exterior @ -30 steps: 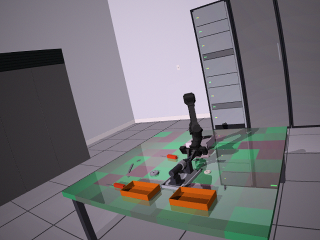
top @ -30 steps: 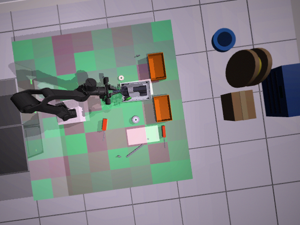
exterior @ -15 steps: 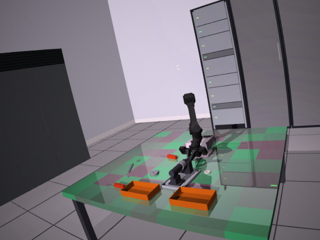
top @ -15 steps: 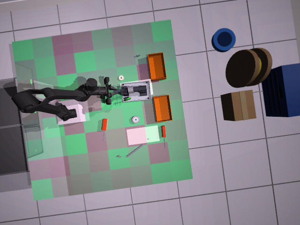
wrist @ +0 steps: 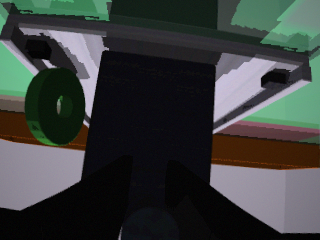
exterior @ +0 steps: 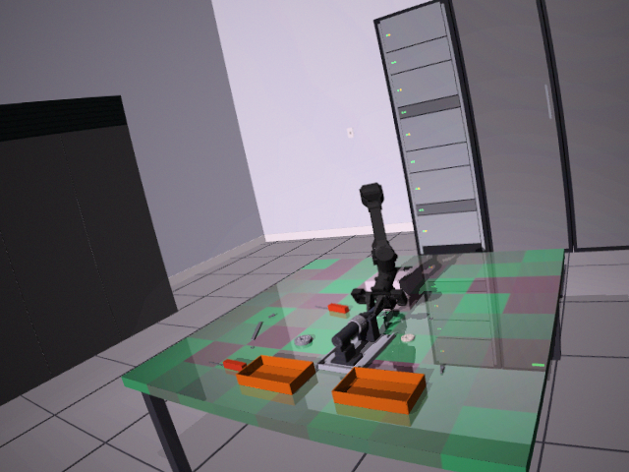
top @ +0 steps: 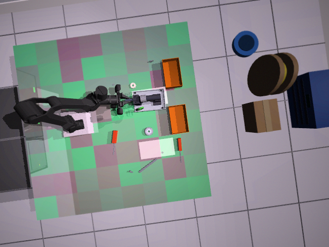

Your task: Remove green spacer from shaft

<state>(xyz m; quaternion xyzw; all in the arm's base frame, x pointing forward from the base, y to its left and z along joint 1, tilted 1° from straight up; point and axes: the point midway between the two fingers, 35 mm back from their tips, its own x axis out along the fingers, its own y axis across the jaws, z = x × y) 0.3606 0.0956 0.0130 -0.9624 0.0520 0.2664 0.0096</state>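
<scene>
Now: gripper tip 3 cm short of the shaft and 2 cm below it. The rest, counted from my gripper tip: grey bar 1 cm ahead, 48 cm to the right, 6 cm below; green spacer 4 cm ahead, 6 cm to the right, 3 cm below.
</scene>
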